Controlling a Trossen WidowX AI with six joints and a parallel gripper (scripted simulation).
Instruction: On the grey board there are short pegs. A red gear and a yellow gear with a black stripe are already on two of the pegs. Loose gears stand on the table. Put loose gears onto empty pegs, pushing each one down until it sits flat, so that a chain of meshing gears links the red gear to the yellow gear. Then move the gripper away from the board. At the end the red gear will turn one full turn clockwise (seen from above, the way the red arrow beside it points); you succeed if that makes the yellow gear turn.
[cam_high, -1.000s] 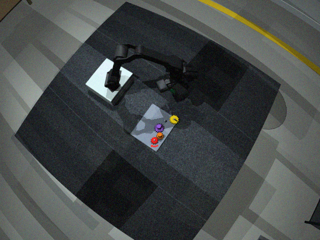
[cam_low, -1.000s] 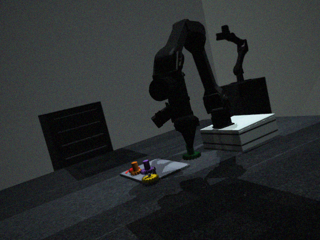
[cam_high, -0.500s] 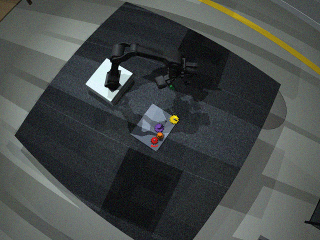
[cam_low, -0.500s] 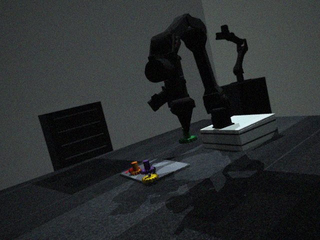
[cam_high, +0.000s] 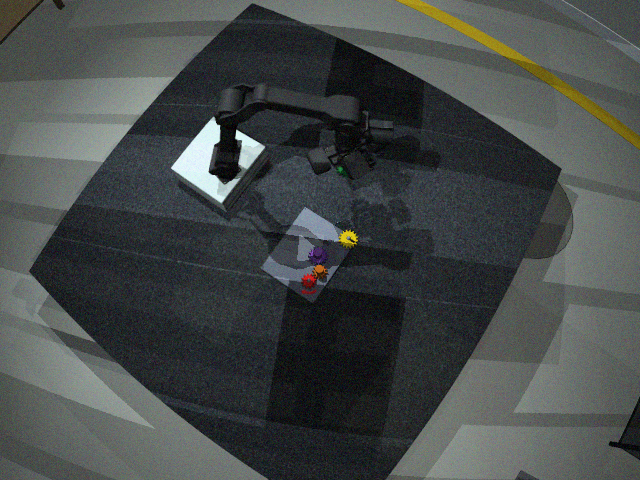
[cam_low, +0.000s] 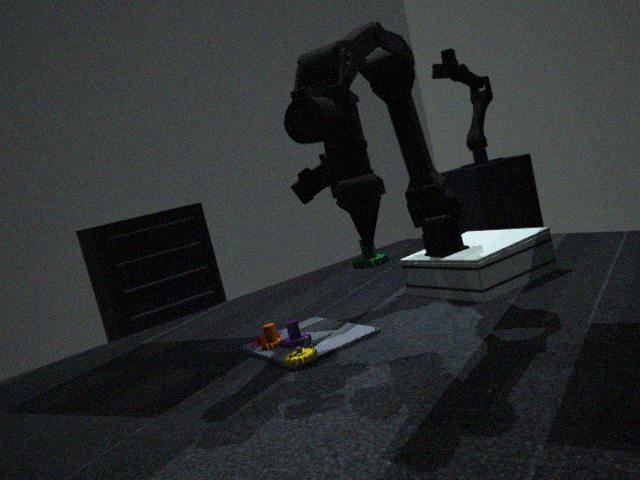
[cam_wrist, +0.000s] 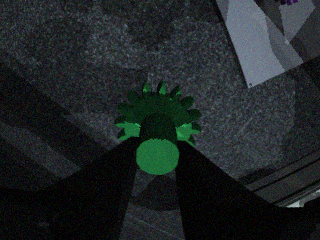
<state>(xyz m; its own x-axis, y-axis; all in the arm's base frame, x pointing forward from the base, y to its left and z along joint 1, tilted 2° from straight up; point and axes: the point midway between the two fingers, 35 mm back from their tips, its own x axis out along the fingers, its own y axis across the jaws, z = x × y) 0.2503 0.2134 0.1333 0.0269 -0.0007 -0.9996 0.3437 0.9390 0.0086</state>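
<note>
Right now my gripper tip is 90 mm short of the purple gear, 190 mm to the left of it and 140 mm above it. Also, from my gripper tip: orange gear 120 mm ahead, 220 mm to the right, 140 mm below; then yellow gear 110 mm ahead, 100 mm to the right, 150 mm below; then green gear 10 mm below.
</note>
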